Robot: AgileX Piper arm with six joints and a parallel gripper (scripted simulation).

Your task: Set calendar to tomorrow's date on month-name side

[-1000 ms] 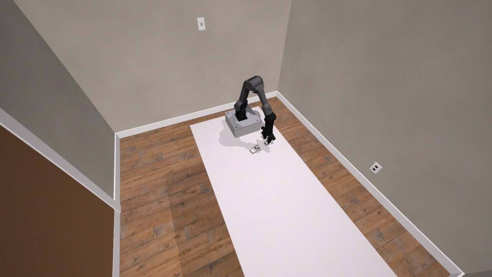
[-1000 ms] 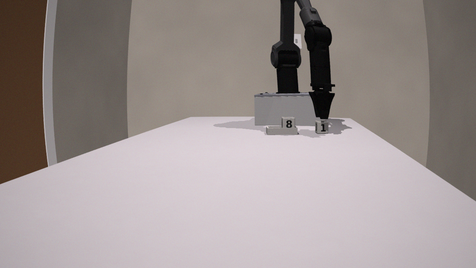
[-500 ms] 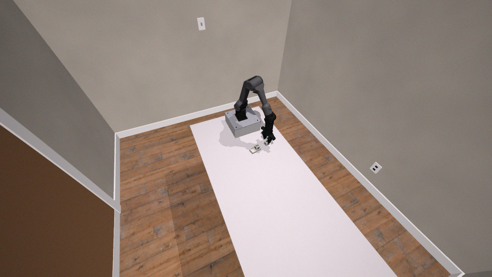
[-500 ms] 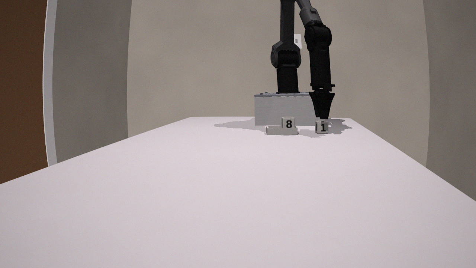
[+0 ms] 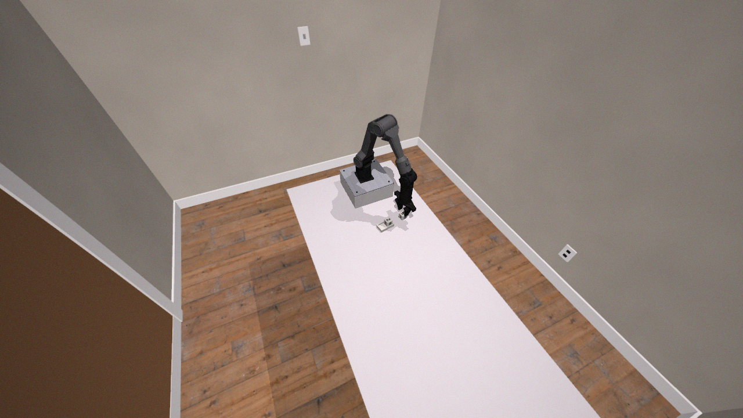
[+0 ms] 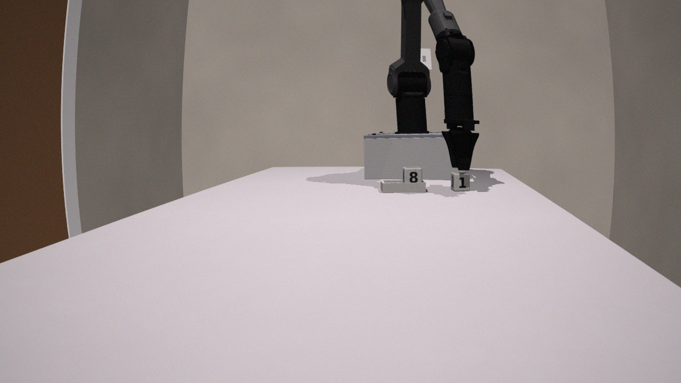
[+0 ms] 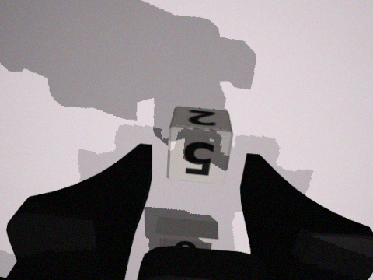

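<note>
Right now my hand is 110 mm to the left of the grey calendar tray, 40 mm above it and 20 mm short of it.
</note>
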